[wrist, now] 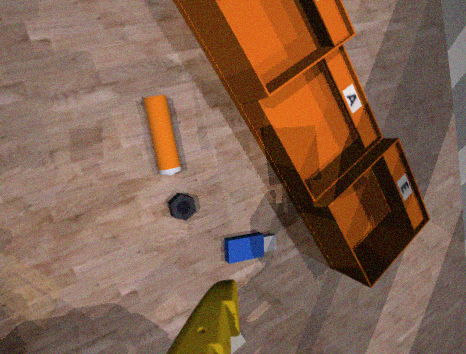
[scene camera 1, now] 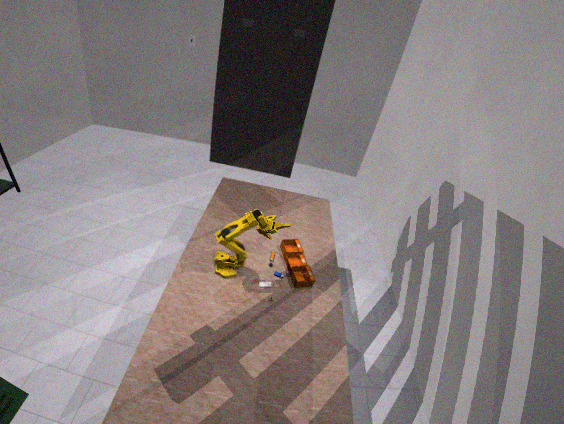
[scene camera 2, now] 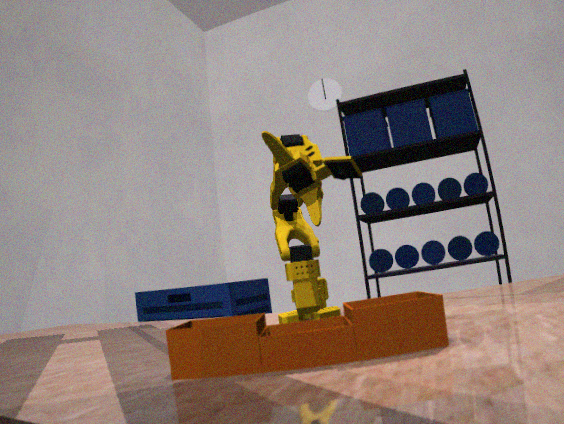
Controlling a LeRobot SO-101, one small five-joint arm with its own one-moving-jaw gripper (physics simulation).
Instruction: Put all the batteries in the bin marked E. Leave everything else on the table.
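Frame: origin at the arm's base, x left, y back, z up, level; metres.
Seen in the pictures: hand at its tool point: (wrist: 237, 300) (scene camera 1: 271, 238) (scene camera 2: 316, 222); arm's base at its link origin: (scene camera 1: 231, 269).
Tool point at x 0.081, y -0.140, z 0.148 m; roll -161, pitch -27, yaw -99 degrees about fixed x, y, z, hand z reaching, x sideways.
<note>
Pixels of each thing's top centre, then the offset from my tool point to it. "*": a spot on its surface instead.
- orange cylinder at its top centre: (wrist: 165, 136) (scene camera 1: 272, 255) dx +0.034, dy -0.025, dz -0.134 m
- bin marked E at a spot on its surface: (wrist: 330, 240) * dx -0.076, dy -0.124, dz -0.123 m
- dark hex nut at its top centre: (wrist: 183, 207) (scene camera 1: 271, 264) dx -0.014, dy -0.024, dz -0.140 m
- blue USB stick at its top centre: (wrist: 253, 247) (scene camera 1: 279, 274) dx -0.063, dy -0.067, dz -0.141 m
- white domino at its top centre: (scene camera 1: 265, 284) dx -0.129, dy -0.013, dz -0.141 m
- small brass nut at its top centre: (scene camera 1: 271, 298) dx -0.194, dy -0.045, dz -0.140 m
One battery, an orange cylinder (scene camera 1: 272, 255) (wrist: 162, 134) with a silver end, lies on its side on the table, left of the bins in the wrist view. The bin marked E (scene camera 1: 305, 284) (scene camera 2: 217, 350) (wrist: 330, 240) is the end compartment of the orange row, beside bin A. The part of its floor that shows has no battery on it; the rest is in shadow. My gripper (scene camera 1: 280, 231) (scene camera 2: 291, 178) is fully open and empty, high above the table. In the wrist view one notched jaw shows. The battery is hidden behind the bins in scene camera 2.
A dark hex nut (scene camera 1: 270, 264) (wrist: 182, 206) lies just past the battery's silver end. A blue USB stick (scene camera 1: 278, 274) (wrist: 244, 248) lies between it and bin E. A white domino (scene camera 1: 265, 284) and a small brass nut (scene camera 1: 271, 298) lie nearer scene camera 1.
</note>
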